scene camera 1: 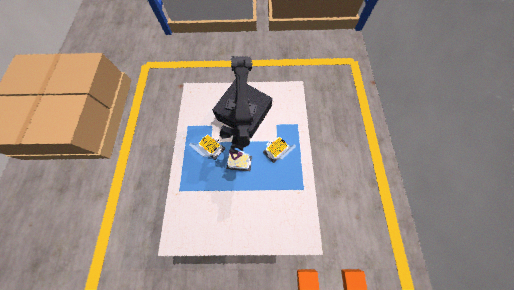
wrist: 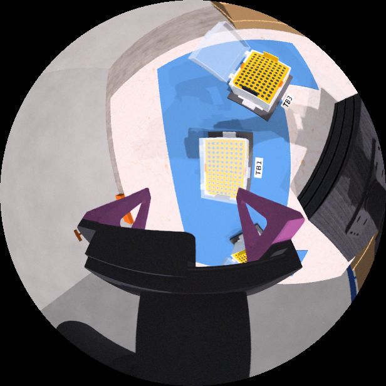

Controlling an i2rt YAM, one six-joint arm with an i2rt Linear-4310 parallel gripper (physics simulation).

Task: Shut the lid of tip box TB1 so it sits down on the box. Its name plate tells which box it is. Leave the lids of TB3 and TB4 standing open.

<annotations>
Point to a blue mat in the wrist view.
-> At 193,102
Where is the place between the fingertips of my gripper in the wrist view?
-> At 193,192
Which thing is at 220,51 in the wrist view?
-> A clear lid.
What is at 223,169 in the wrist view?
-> A clear lid.
</annotations>
